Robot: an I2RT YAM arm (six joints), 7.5 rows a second.
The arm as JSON. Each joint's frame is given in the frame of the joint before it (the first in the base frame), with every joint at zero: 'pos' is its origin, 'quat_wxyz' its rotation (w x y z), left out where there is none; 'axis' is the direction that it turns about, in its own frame. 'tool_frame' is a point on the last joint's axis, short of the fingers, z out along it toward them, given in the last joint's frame.
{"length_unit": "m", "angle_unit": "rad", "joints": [
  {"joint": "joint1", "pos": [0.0, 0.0, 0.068], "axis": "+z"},
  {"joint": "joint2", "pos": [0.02, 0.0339, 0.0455], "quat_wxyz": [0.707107, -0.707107, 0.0, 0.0], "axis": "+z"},
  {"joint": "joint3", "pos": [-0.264, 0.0, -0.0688], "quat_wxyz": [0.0, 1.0, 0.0, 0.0], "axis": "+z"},
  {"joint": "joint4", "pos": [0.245, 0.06, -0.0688], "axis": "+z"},
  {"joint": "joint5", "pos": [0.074, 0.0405, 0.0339], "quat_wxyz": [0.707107, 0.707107, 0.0, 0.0], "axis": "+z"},
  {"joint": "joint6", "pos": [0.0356, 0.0, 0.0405], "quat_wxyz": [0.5, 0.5, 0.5, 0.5], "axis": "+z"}
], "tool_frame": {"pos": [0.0, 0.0, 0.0], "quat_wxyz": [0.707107, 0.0, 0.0, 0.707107]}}
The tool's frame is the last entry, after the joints.
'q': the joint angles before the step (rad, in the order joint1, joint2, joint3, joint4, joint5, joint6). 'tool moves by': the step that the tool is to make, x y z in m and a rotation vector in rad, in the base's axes. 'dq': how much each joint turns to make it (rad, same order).
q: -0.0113 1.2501 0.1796 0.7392 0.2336 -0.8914
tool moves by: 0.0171 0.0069 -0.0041 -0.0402 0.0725 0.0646
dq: 0.0283 0.0957 0.0680 -0.0336 -0.0198 -0.0515
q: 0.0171 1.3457 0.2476 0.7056 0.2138 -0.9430
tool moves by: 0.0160 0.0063 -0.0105 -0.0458 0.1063 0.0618
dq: 0.0223 0.1048 0.0692 -0.0604 -0.0175 -0.0567
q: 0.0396 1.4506 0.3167 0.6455 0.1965 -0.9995
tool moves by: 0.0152 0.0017 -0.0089 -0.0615 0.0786 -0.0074
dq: 0.0102 0.0936 0.0673 -0.0458 0.0442 -0.0423
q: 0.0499 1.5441 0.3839 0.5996 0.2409 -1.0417
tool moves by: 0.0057 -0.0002 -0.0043 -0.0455 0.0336 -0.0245
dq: 0.0044 0.0390 0.0266 -0.0179 0.0481 -0.0216
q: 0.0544 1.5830 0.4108 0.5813 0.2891 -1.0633
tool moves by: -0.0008 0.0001 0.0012 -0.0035 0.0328 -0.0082
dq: 0.0017 -0.0154 0.0118 -0.0614 0.0091 0.0045
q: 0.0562 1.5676 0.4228 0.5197 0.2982 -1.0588
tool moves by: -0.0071 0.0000 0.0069 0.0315 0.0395 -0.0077
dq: -0.0004 -0.0682 0.0038 -0.1189 -0.0145 0.0326
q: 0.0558 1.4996 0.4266 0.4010 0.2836 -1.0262
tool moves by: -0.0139 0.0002 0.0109 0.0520 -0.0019 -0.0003
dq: -0.0006 -0.1114 -0.0250 -0.0926 -0.0326 0.0417
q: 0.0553 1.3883 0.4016 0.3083 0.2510 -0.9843
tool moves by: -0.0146 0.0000 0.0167 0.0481 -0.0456 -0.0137
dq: 0.0011 -0.1409 -0.0233 -0.0805 -0.0162 0.0464
